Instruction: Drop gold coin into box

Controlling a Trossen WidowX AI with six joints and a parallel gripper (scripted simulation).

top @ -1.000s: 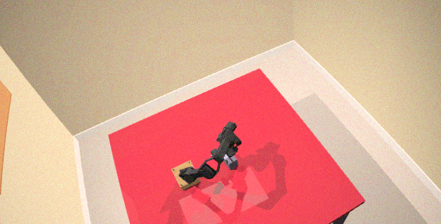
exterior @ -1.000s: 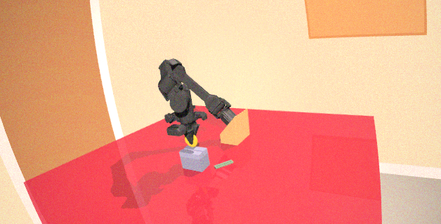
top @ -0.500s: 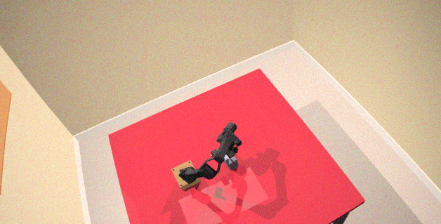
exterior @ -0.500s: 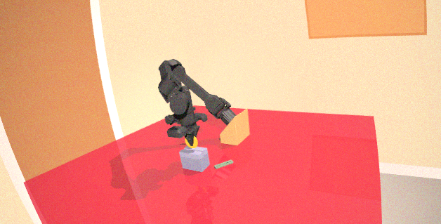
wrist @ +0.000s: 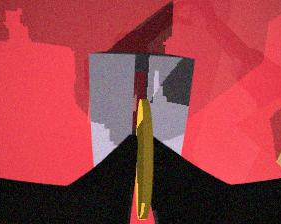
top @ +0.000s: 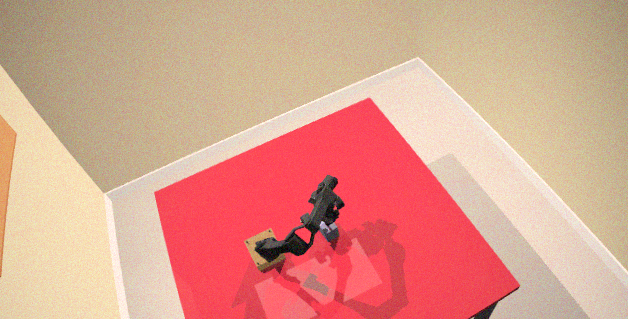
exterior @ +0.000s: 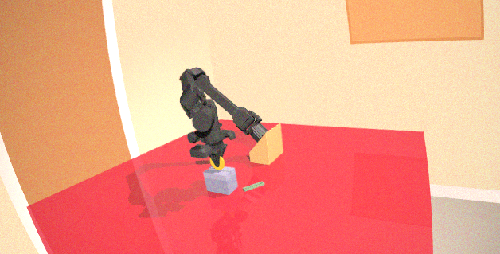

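The gold coin lies 10 mm above my gripper tip.
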